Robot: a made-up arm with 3 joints. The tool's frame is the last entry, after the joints. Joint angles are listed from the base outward. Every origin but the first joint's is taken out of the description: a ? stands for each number. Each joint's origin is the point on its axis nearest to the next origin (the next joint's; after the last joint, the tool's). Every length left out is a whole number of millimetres.
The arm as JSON. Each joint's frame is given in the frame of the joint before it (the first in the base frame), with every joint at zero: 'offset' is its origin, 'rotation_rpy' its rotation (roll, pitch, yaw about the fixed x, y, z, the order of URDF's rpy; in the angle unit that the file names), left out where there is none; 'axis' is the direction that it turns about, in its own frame. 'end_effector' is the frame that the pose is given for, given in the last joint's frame.
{
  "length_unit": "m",
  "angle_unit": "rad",
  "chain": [
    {
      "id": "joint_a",
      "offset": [
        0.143,
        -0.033,
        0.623
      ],
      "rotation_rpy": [
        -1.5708,
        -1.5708,
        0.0
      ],
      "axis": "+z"
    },
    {
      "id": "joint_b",
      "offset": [
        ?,
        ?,
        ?
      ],
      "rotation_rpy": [
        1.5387,
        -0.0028,
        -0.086
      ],
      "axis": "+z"
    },
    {
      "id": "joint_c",
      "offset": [
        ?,
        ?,
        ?
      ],
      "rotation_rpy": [
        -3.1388,
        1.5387,
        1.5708
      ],
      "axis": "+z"
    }
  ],
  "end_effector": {
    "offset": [
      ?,
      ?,
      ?
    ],
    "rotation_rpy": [
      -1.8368,
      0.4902,
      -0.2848
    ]
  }
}
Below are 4 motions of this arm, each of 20 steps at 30 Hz.
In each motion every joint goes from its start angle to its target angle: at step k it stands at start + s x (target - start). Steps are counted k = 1, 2, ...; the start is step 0. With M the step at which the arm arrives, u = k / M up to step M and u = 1 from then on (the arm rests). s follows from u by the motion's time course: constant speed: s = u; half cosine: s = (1 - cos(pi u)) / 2; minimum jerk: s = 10 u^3 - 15 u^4 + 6 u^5.
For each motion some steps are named. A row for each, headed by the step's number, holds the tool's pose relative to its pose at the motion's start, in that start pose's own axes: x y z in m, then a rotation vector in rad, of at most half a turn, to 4 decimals.
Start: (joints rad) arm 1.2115 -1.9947 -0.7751
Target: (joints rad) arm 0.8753 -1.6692 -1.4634
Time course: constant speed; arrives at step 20
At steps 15, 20:
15: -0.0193 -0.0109 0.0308 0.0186 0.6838 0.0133
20: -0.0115 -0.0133 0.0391 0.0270 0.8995 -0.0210

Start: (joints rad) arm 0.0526 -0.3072 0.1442
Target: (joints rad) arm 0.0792 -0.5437 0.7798
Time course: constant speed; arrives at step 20
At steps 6, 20:
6: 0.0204 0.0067 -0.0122 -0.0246 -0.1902 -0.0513
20: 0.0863 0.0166 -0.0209 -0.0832 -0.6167 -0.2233

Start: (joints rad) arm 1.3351 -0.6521 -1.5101
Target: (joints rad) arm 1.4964 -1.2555 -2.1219
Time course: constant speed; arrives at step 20
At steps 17, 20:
17: -0.1126 -0.0387 0.0880 0.1456 0.4220 0.6430
20: -0.1254 -0.0526 0.1026 0.1452 0.4986 0.7537

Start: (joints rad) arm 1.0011 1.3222 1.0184
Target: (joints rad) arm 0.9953 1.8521 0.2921
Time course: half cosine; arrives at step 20
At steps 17, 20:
17: -0.1022 -0.0804 0.0525 -0.0947 0.7517 0.4008
20: -0.1044 -0.0848 0.0564 -0.1055 0.7983 0.4149

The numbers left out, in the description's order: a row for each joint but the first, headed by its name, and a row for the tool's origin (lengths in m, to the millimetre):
joint_b: 0.023 0.005 0.0
joint_c: -0.086 0.169 0.0
tool: -0.165 -0.039 0.0

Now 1 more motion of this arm.
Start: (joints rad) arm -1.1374 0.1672 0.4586
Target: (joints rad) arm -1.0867 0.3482 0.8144
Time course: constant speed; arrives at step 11
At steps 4, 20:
4: -0.0014 -0.0083 -0.0291 -0.1071 -0.0693 0.0009
20: -0.0032 -0.0308 -0.0761 -0.2877 -0.1995 0.0231

